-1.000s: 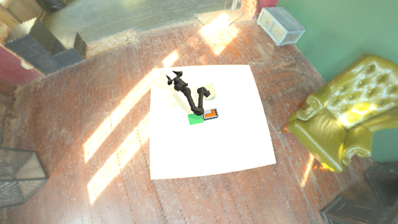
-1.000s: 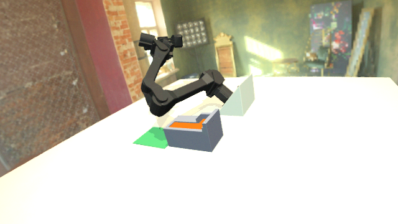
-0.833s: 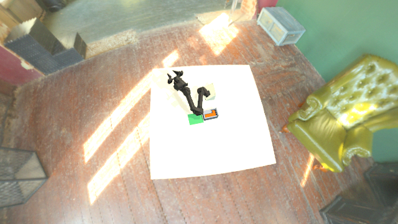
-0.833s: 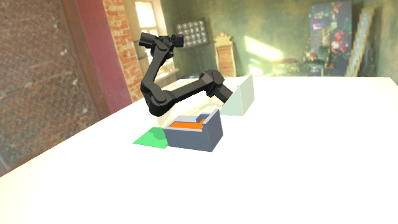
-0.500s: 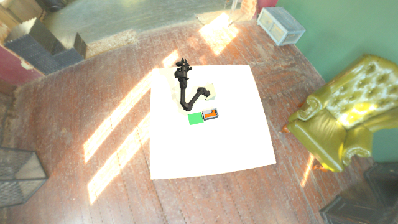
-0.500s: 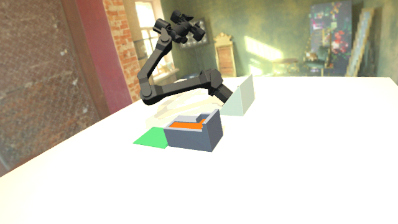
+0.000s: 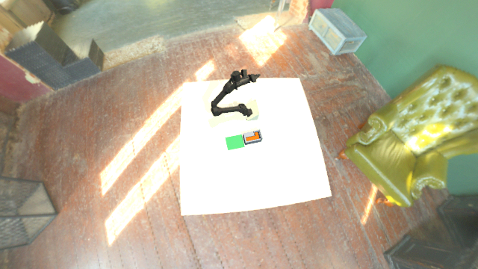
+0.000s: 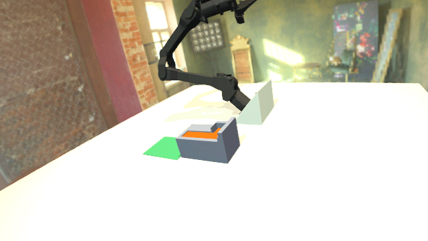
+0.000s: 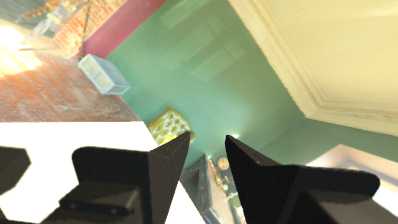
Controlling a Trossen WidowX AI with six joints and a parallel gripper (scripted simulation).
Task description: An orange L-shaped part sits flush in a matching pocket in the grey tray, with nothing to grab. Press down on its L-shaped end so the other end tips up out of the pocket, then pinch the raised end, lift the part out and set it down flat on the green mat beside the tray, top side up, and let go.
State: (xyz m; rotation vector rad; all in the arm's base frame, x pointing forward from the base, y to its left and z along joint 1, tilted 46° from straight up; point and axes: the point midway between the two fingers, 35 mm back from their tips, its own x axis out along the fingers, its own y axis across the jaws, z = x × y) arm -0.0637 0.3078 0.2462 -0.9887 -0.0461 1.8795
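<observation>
Now: the orange L-shaped part 350 mm ahead of my gripper tip, 100 mm to the right of it and 380 mm below it. Round my gripper tip: green mat (340 mm ahead, 270 mm to the right, 440 mm below).
</observation>
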